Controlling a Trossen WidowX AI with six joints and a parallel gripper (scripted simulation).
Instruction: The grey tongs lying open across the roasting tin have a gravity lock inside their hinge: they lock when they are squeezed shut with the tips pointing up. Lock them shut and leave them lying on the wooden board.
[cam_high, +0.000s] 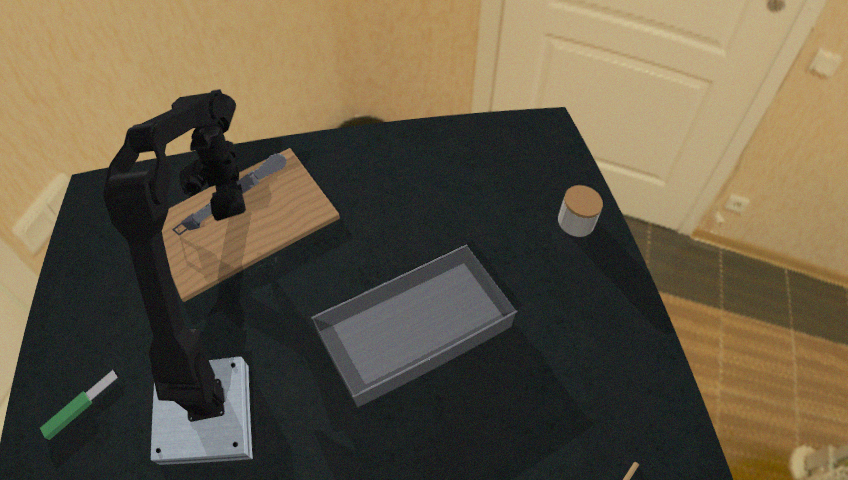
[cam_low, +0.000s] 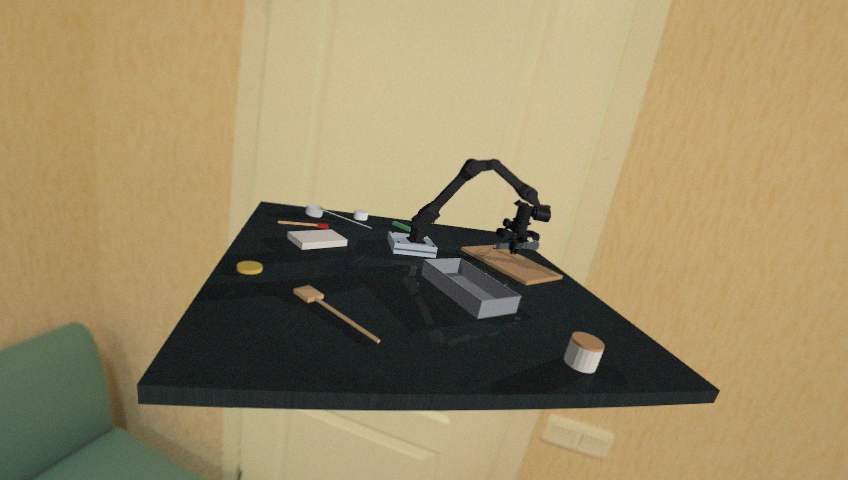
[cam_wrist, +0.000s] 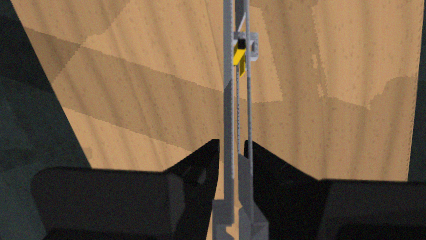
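The wooden board lies 4 cm below my gripper tip. The rest, counted from my gripper tip: grey roasting tin (29 cm ahead, 33 cm to the right, 2 cm below); then white block (9 cm behind, 77 cm to the right, 3 cm below); then yellow lock piece (5 cm behind, 2 cm above).
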